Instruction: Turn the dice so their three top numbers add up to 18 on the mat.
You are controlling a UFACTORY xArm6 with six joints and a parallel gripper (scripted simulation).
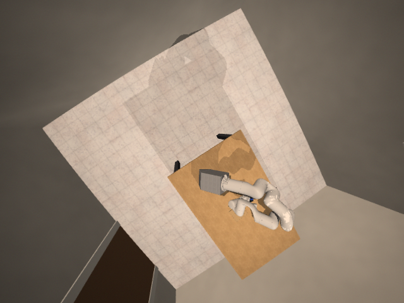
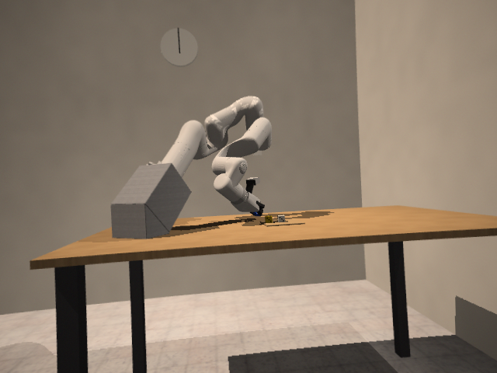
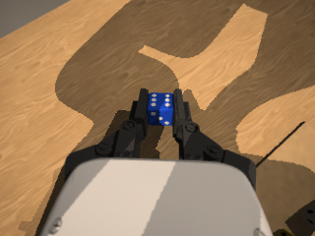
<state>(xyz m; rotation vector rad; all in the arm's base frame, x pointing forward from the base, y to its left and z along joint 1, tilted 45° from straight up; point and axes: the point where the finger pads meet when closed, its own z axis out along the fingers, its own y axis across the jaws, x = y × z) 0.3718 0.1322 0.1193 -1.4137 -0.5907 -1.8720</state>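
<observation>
Right now my hand is 170 mm to the left of the yellow die, 40 mm short of it and 20 mm above it. Also, from my hand: white die: 170 mm to the right, 80 mm ahead, 20 mm below; blue die: 10 mm to the left, 10 mm below; tan mat: 170 mm to the right, 90 mm ahead, 30 mm below.
</observation>
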